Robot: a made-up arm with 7 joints.
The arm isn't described. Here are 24 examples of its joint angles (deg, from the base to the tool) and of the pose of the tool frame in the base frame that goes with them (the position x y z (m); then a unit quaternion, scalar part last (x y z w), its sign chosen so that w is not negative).
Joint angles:
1: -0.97 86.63 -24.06 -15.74 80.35 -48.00 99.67
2: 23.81 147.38 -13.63 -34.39 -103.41 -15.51 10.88
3: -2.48 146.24 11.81 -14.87 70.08 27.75 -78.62
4: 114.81 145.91 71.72 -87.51 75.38 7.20 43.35
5: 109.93 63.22 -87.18 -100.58 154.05 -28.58 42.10
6: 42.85 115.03 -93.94 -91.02 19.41 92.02 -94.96
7: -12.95 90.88 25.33 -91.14 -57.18 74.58 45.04
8: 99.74 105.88 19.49 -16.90 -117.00 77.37 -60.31
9: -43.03 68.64 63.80 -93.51 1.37 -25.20 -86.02
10: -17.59 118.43 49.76 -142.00 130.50 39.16 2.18
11: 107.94 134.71 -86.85 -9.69 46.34 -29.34 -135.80
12: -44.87 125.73 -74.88 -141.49 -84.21 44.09 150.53
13: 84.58 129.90 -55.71 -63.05 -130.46 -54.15 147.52
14: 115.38 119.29 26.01 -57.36 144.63 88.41 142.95
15: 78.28 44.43 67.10 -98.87 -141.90 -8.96 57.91
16: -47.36 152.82 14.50 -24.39 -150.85 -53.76 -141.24
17: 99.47 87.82 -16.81 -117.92 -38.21 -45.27 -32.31
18: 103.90 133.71 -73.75 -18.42 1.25 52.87 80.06
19: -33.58 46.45 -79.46 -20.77 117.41 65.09 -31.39
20: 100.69 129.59 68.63 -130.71 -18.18 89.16 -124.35
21: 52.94 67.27 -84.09 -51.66 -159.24 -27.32 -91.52
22: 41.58 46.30 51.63 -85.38 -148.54 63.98 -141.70
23: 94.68 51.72 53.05 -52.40 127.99 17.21 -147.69
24: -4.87 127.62 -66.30 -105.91 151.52 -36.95 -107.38
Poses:
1: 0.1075 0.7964 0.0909 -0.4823 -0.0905 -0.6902 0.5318
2: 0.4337 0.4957 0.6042 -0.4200 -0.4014 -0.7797 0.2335
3: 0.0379 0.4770 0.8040 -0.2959 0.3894 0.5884 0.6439
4: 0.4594 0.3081 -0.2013 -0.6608 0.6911 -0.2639 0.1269
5: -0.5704 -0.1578 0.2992 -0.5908 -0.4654 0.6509 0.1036
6: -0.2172 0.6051 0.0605 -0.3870 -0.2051 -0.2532 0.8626
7: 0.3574 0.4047 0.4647 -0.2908 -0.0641 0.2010 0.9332
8: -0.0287 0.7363 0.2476 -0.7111 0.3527 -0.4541 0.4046
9: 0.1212 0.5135 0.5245 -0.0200 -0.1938 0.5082 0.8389
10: 0.2350 -0.0284 0.4463 -0.0380 0.8459 -0.4396 0.2995
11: 0.2760 0.7476 0.2560 -0.7070 0.0255 0.1631 0.6876
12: 0.3116 0.1670 0.1440 -0.1967 0.6418 -0.5317 0.5165
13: -0.1081 0.7153 0.1828 -0.0599 -0.4405 -0.7585 0.4764
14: -0.0083 0.6936 -0.0107 -0.4401 -0.7813 0.3913 0.2069
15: -0.0936 0.5640 0.1041 0.1368 0.7267 0.6396 0.2102
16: -0.2190 0.3765 0.8247 -0.5049 -0.3419 -0.1768 0.7726
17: -0.2514 0.2916 -0.1862 0.2602 0.8270 -0.4974 0.0302
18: 0.2339 0.7375 0.2873 0.4113 0.5020 0.7186 0.2500
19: 0.3862 0.4271 -0.3344 0.6987 -0.6938 -0.0368 0.1709
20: 0.3759 0.1283 0.0127 -0.6411 -0.2550 -0.7214 0.0600
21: -0.5631 0.3820 -0.1778 0.6835 -0.4382 -0.5835 0.0168
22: 0.0930 0.5583 -0.0391 -0.1858 0.2493 -0.5502 0.7750
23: -0.5175 0.5886 0.1303 -0.3922 0.7448 0.5107 0.1752
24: 0.2063 0.5487 0.0233 -0.2520 0.7796 0.2502 0.5159
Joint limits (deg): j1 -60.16..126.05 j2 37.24..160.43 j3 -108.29..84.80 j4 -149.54..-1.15 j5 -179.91..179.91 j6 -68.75..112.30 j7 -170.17..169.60
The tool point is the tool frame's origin. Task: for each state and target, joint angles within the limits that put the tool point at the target. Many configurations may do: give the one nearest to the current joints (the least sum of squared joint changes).
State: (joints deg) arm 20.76 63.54 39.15 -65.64 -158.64 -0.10 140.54
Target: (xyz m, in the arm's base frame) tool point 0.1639 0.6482 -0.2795
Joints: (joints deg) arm 7.60 51.90 29.84 -31.21 -165.46 -5.76 141.79
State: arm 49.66 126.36 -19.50 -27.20 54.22 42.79 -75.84
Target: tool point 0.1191 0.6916 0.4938
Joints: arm 53.11 122.38 -19.42 -12.75 54.98 58.78 -71.79
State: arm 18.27 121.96 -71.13 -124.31 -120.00 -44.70 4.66
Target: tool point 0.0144 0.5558 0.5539
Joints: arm 46.78 160.43 -107.72 -73.48 -124.31 -54.29 6.74
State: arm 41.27 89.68 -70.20 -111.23 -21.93 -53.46 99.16
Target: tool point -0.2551 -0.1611 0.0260
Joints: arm 69.77 59.98 -103.73 -142.91 -26.10 -54.99 98.85
